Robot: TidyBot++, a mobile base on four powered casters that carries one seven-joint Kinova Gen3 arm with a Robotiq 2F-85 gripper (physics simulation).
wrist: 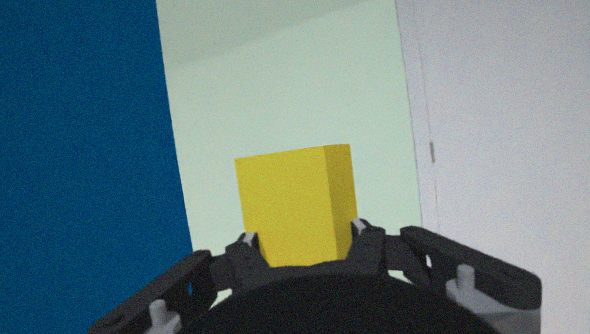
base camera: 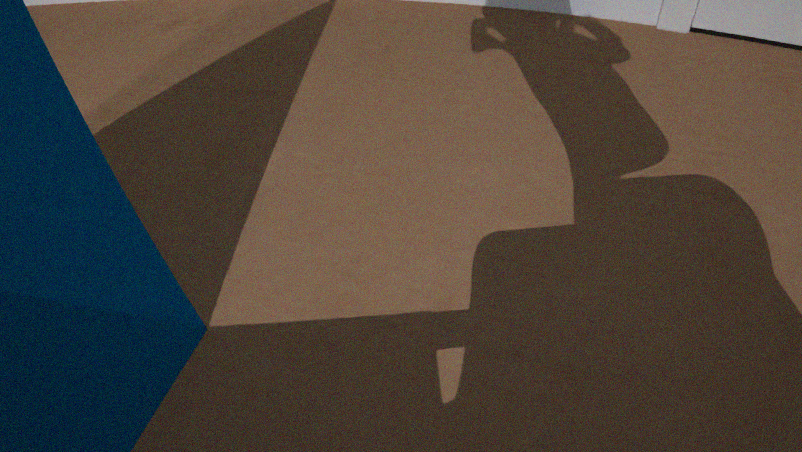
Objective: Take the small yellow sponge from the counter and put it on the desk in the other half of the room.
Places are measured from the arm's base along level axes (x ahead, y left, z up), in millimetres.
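Pixels of known places: gripper, between the fingertips: [wrist: 303, 231].
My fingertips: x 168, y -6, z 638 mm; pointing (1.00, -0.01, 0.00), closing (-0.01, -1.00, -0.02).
Behind a point stands the place of what it marks.
The small yellow sponge [wrist: 287, 205] {y 2, x 132, z 667 mm} is between the two fingertips at the lower middle of the wrist view. My gripper [wrist: 303, 231] {y -6, x 168, z 638 mm} is shut on the sponge and holds it upright, with its upper part standing out past the fingertips. The gripper's own body hides the lower end of the sponge. The counter and the desk do not show in either view.
A blue partition [base camera: 67, 235] {y 190, x 305, z -225 mm} [wrist: 85, 125] {y 215, x 243, z 759 mm} stands close on the left, its lower corner on the brown floor [base camera: 381, 168] {y 8, x 557, z -397 mm}. A pale green wall [wrist: 290, 90] {y -43, x 1155, z 1027 mm} and a white door [wrist: 505, 125] {y -848, x 820, z 700 mm} are ahead. Shadows of the arm and base lie on the floor.
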